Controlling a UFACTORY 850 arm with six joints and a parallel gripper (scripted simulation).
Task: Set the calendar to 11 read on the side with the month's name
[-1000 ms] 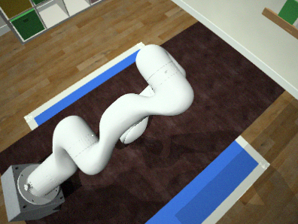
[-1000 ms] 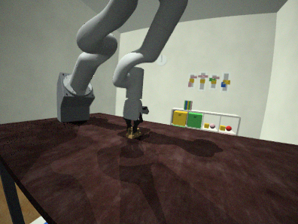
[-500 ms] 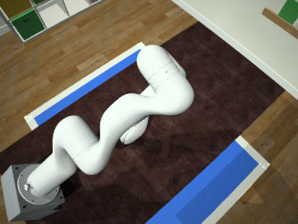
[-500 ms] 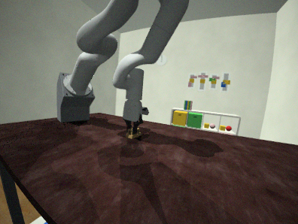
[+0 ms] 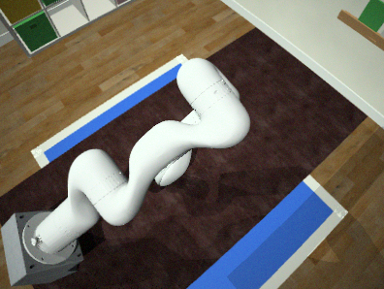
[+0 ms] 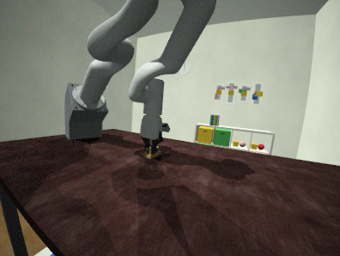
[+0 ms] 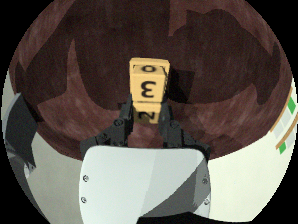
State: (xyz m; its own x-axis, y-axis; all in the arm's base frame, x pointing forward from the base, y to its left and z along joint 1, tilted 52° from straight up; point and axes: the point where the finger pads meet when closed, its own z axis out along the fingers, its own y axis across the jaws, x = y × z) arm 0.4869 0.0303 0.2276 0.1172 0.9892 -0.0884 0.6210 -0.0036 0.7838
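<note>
Now: the wooden tray 2 cm to the left of my hand and 3 cm below it. The rest, counted from my hand: cube 1 cm ahead, 3 cm to the left, 1 cm below.
</note>
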